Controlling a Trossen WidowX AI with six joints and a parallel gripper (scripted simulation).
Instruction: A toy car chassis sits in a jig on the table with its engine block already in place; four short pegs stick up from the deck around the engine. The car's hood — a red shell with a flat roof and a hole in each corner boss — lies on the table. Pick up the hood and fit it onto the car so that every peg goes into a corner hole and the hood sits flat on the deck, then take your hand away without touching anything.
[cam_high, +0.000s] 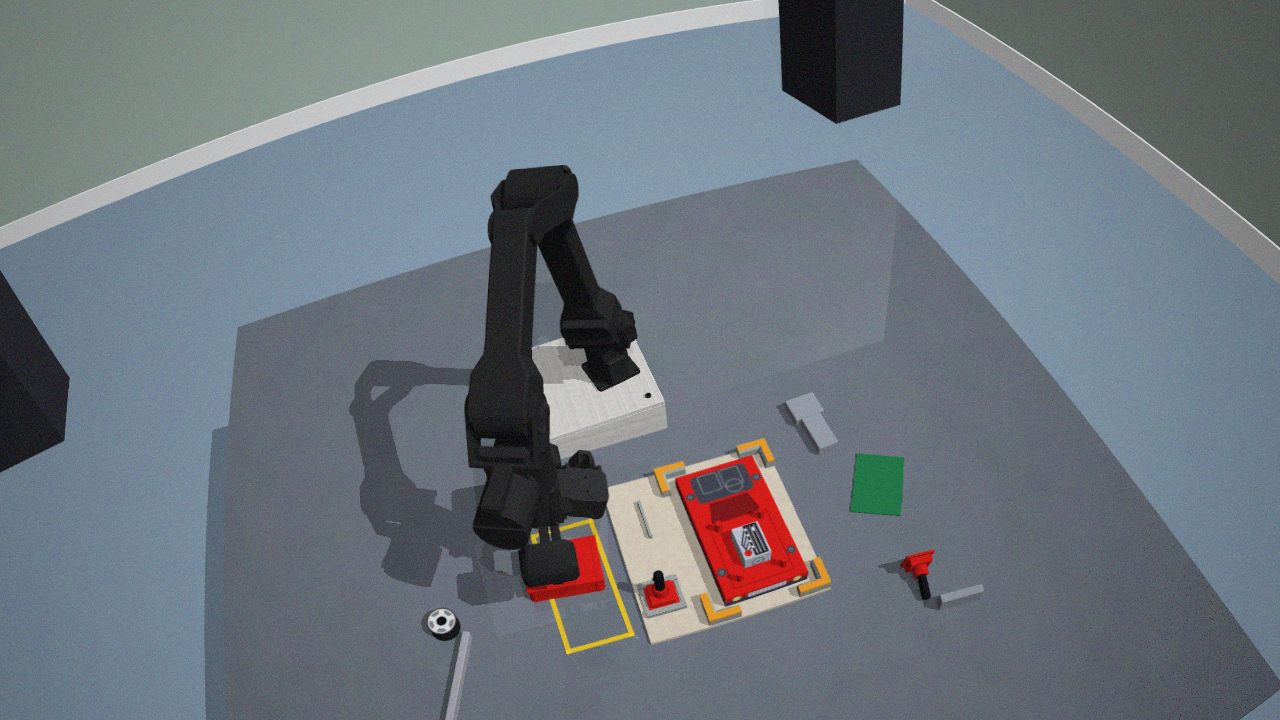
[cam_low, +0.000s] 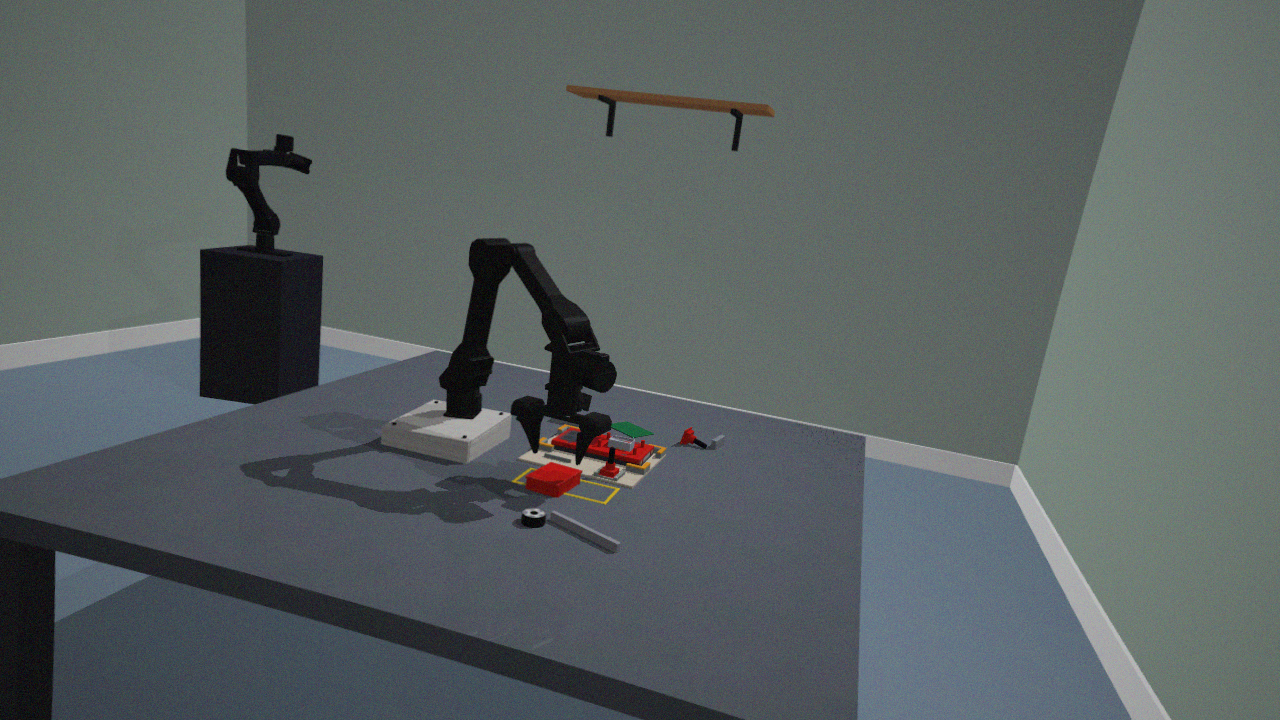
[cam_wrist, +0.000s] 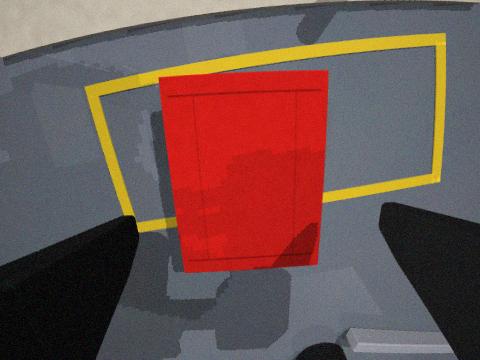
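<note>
Now: gripper tip 4 cm above the red hood. The rest, counted from my gripper tip: grey engine block 22 cm to the left, 10 cm ahead, 3 cm below; grey bar 19 cm to the right, 9 cm ahead, 5 cm below; wheel 17 cm to the right, 5 cm below.
</note>
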